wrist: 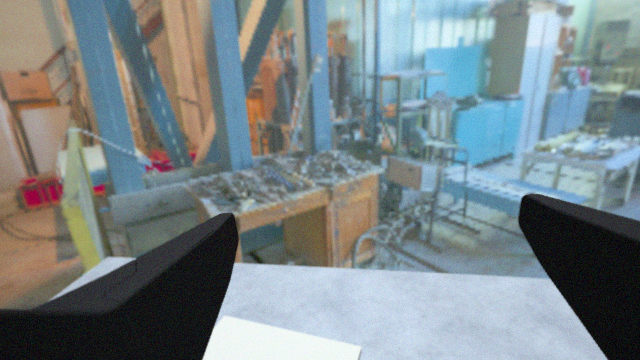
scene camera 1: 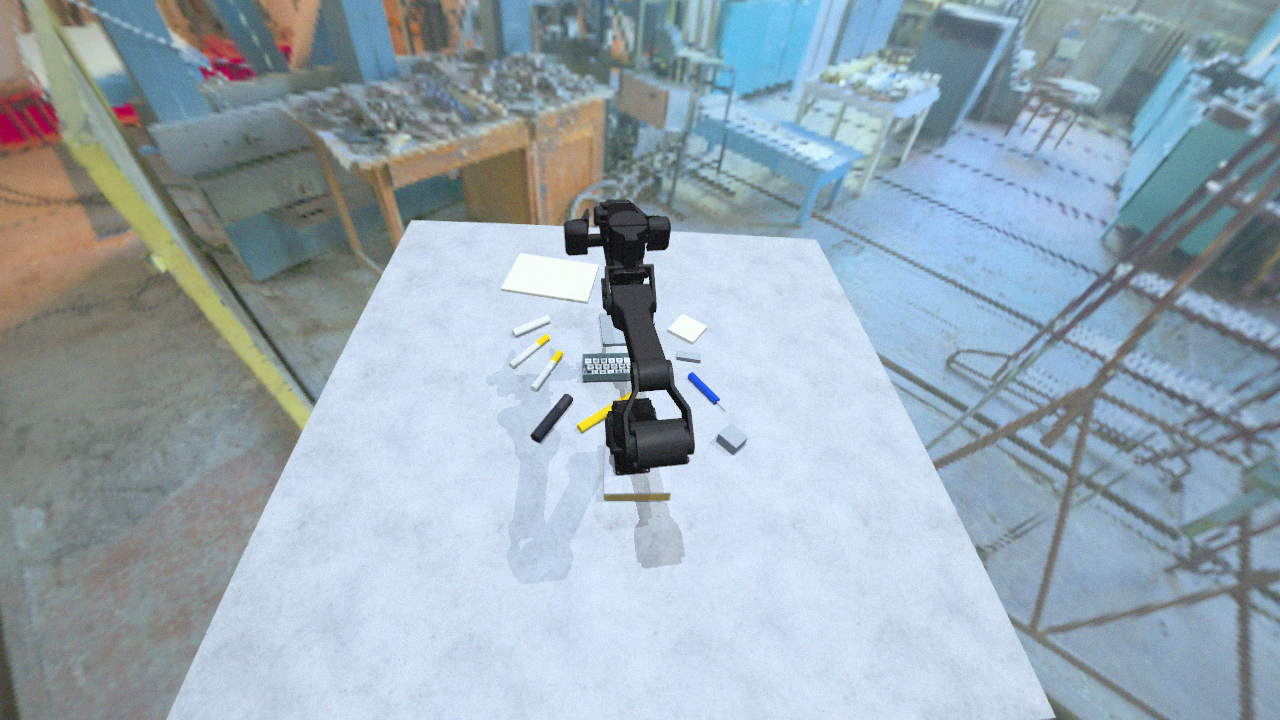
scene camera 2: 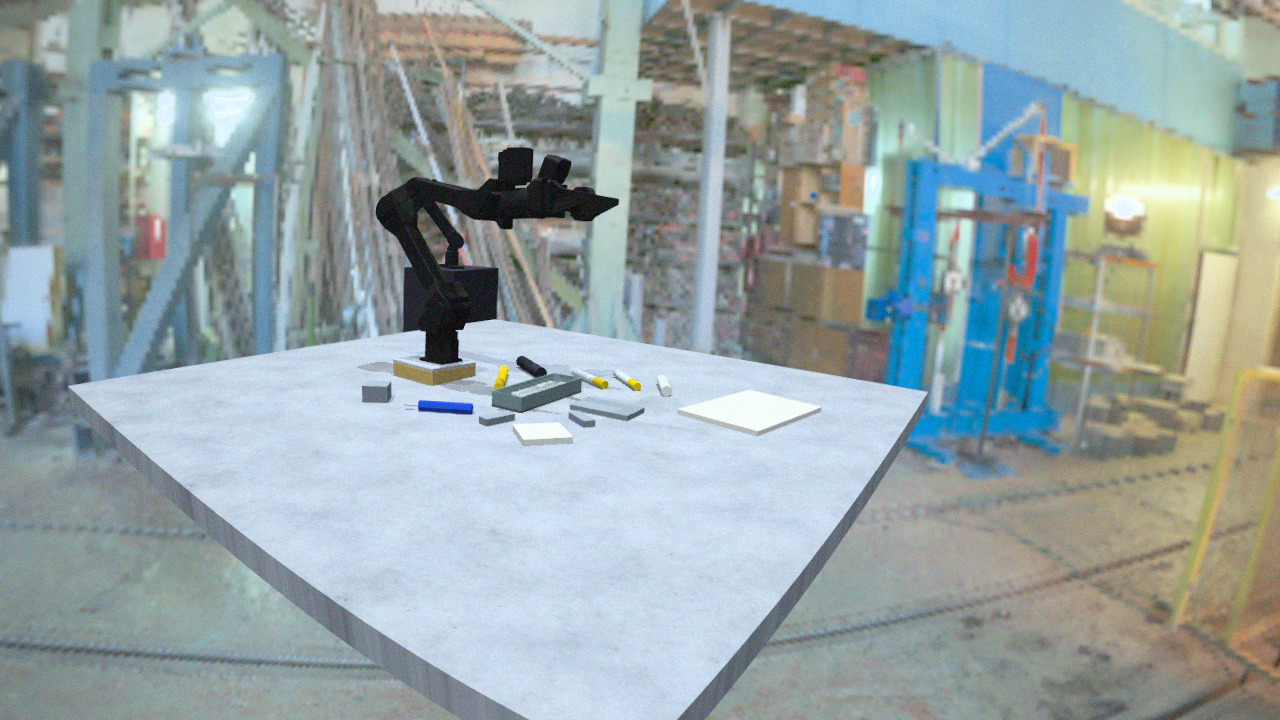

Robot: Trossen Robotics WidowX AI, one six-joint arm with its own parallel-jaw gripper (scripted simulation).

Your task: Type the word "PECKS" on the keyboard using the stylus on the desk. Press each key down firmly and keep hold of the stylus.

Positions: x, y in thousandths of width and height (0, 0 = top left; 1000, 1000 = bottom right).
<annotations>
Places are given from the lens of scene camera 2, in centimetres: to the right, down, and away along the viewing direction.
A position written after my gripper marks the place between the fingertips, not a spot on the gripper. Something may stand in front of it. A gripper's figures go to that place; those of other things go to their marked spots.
my gripper (scene camera 2: 474, 277): -6, -27, 113
large cream pad (scene camera 2: 589, 574): 20, 9, 117
small cream pad (scene camera 2: 432, 602): -12, 11, 99
grey slab (scene camera 2: 476, 569): -5, 8, 114
The marked spots on the large cream pad and the small cream pad are 37 cm apart.
</annotations>
